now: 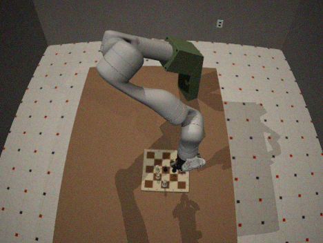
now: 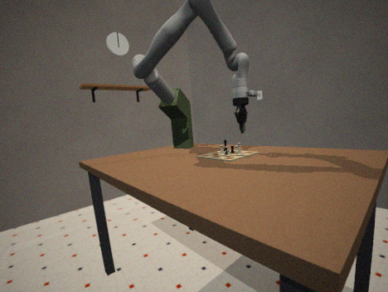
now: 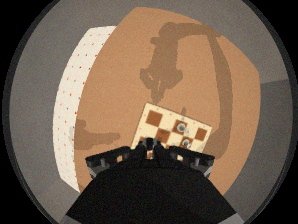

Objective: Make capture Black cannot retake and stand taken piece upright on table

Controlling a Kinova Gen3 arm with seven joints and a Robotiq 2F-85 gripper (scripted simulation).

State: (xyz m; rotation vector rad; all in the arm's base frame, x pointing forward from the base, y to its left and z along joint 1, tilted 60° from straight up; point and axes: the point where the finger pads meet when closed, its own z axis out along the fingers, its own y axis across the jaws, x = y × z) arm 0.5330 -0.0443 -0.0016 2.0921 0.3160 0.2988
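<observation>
Right now the chessboard is 60 mm behind my hand, 60 mm to the right of it and 130 mm below it. From my hand the other things lie so: tall black piece (110 mm behind, 20 mm to the left, 90 mm below).
</observation>
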